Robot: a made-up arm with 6 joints.
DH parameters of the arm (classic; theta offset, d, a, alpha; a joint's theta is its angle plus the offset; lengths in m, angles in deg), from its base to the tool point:
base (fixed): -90 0 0.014 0
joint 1: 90 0.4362 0.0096 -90
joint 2: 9.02 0 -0.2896 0
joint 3: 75.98 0.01 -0.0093 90
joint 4: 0 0.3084 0.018 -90
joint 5: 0 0.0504 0.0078 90
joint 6: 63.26 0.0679 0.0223 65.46
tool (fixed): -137.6 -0.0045 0 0
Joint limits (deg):
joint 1: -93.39..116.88
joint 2: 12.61..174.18
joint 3: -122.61..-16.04
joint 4: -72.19..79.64
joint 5: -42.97..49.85
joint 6: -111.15..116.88
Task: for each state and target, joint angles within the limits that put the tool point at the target. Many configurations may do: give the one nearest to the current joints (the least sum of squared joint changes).
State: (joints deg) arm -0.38 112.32 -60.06 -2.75 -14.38 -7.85
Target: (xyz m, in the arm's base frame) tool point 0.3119 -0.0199 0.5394
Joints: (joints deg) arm -15.34 73.73 -43.20 -8.22 -10.12 -8.94
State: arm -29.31 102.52 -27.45 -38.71 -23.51 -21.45
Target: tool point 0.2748 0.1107 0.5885
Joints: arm 11.11 67.18 -46.11 -31.13 -32.66 -17.79
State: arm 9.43 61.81 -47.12 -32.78 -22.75 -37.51
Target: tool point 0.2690 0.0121 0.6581
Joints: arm -5.29 55.63 -51.08 -35.32 -21.04 -38.74
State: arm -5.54 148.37 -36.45 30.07 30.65 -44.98
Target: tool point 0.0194 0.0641 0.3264
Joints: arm -3.47 151.76 -16.04 6.70 48.63 -50.15
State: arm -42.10 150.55 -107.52 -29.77 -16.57 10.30
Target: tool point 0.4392 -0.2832 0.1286
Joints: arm -39.27 170.25 -114.55 -28.58 -16.46 9.86
